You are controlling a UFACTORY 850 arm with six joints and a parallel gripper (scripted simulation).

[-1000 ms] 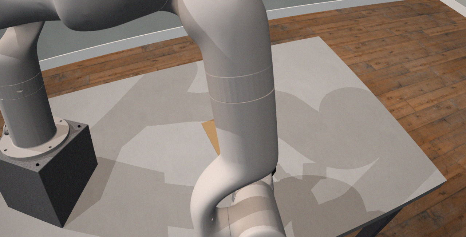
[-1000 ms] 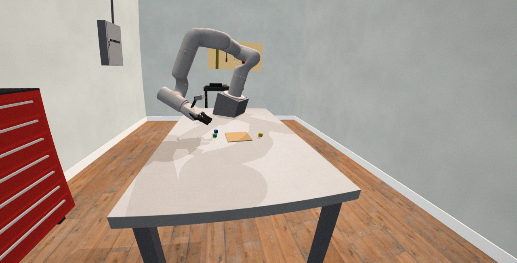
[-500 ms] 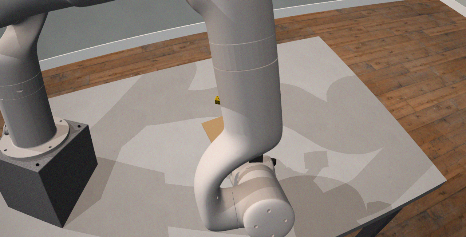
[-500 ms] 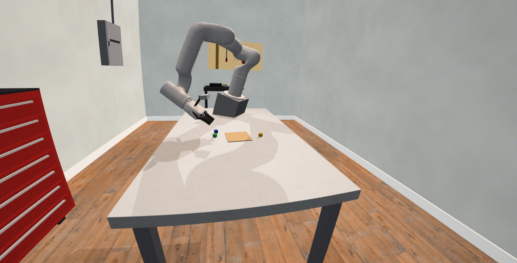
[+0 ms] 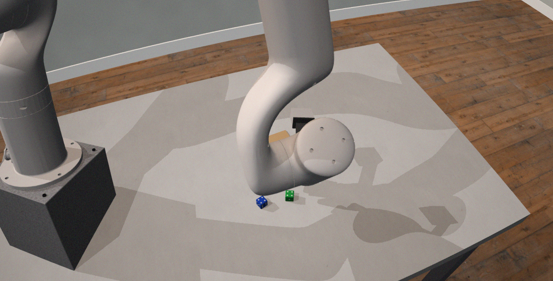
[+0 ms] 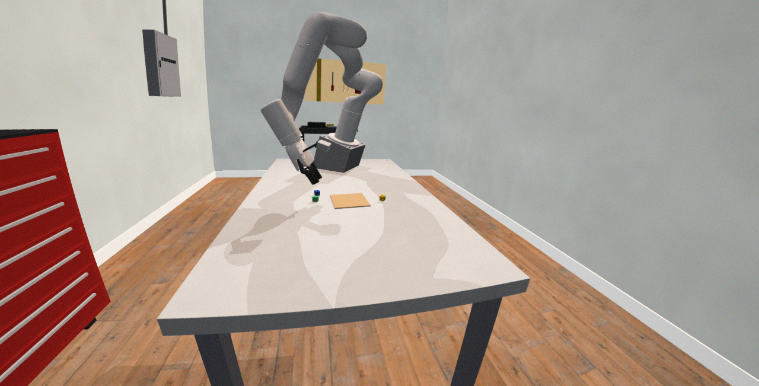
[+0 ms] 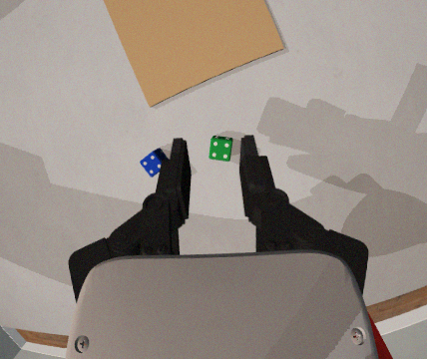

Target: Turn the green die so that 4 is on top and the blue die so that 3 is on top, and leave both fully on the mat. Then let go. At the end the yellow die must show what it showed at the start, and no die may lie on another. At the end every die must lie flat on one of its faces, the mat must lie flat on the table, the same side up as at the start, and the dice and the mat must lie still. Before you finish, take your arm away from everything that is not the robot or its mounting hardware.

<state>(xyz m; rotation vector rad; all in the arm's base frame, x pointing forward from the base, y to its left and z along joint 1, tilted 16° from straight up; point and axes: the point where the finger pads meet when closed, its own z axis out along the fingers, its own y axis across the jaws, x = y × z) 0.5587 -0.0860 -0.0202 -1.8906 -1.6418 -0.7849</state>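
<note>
Right now my hand is 9 cm above the green die. From my hand the other things lie so: blue die (9 cm below, 7 cm behind); tan mat (14 cm to the left, 10 cm below, 1 cm behind); yellow die (27 cm to the left, 9 cm below, 3 cm behind).
</note>
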